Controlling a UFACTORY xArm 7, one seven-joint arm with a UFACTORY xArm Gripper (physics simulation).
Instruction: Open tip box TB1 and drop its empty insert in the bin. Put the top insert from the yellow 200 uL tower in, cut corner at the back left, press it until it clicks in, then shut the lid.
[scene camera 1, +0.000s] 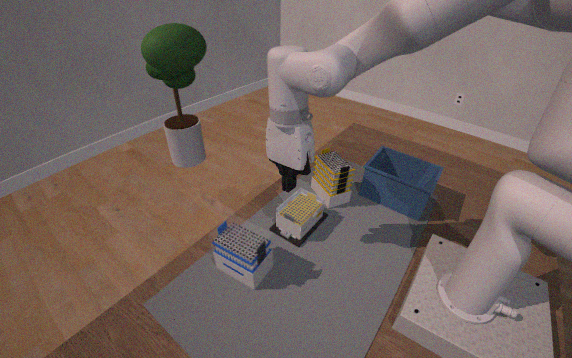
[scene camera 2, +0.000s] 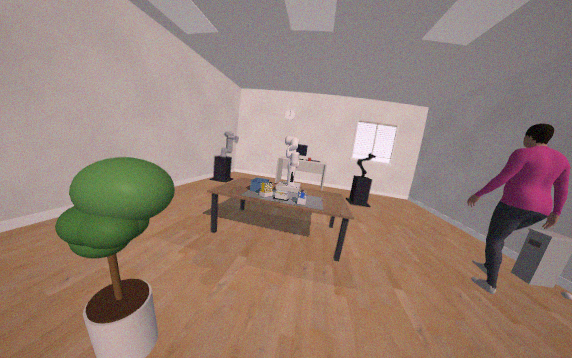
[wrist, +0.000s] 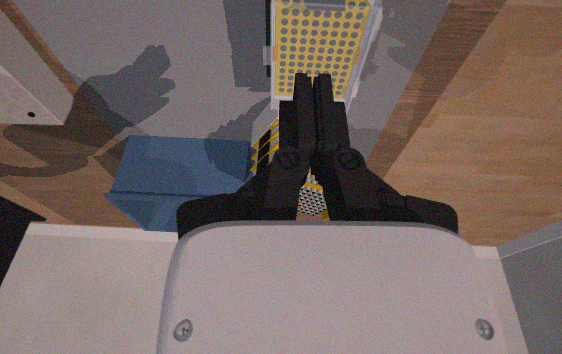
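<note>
Tip box TB1 (scene camera 1: 303, 228) (scene camera 2: 281, 195) has a white body and stands on a dark base plate (scene camera 1: 299, 243). Its yellow insert (scene camera 1: 301, 207) (wrist: 320, 42) shows empty grey holes. Clear lid walls show around and above the insert; whether the lid is fully down I cannot tell. The yellow 200 uL tower (scene camera 1: 330, 179) (scene camera 2: 266, 189) stands behind the box, with a top insert (scene camera 1: 334, 160) (wrist: 312, 201) full of grey tips. My gripper (scene camera 1: 288, 189) (wrist: 308, 94) is shut and empty, pointing down near the box end facing the tower. The fingers partly hide the box and tower in the wrist view.
The blue bin (scene camera 1: 390, 194) (scene camera 2: 259, 185) (wrist: 182, 165) stands beside the yellow tower. A blue tip tower (scene camera 1: 242, 252) (scene camera 2: 301, 198) stands on the other side of the box. The robot's base plate (scene camera 1: 425, 302) is at the right. A person (scene camera 2: 532, 175) stands away from the table.
</note>
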